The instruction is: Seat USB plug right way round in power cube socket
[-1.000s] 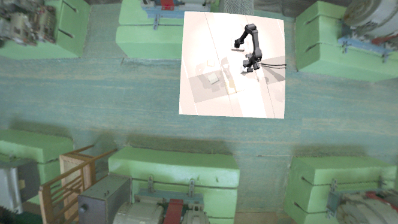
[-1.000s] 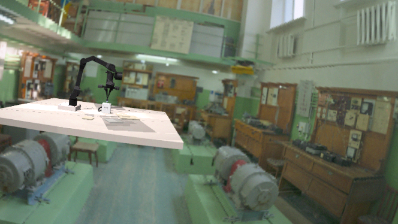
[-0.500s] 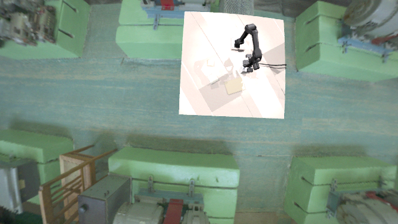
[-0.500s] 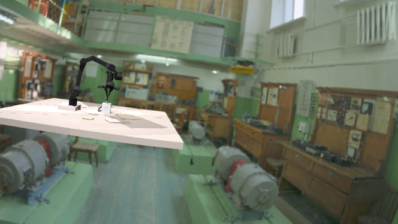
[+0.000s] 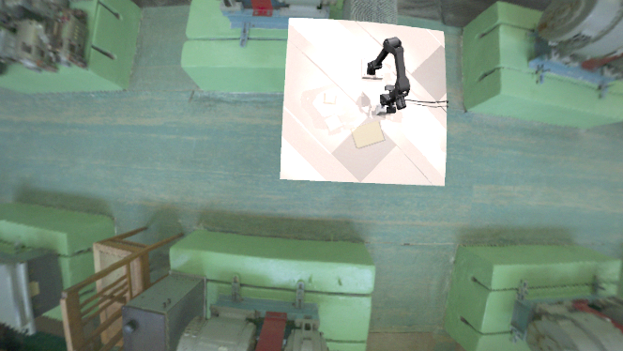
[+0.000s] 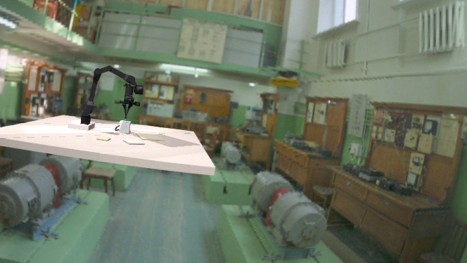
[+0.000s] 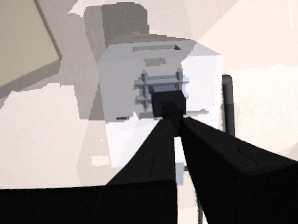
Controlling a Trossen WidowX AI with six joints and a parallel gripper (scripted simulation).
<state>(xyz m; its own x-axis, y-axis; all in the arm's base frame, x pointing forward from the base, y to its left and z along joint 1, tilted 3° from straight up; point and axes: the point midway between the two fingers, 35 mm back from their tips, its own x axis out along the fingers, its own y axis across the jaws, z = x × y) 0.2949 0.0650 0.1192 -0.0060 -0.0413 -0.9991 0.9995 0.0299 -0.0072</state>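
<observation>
The black USB plug is 2 cm below my gripper tip. The rest, counted from my gripper tip: tile: 9 cm behind, 38 cm to the right, 12 cm below.
</observation>
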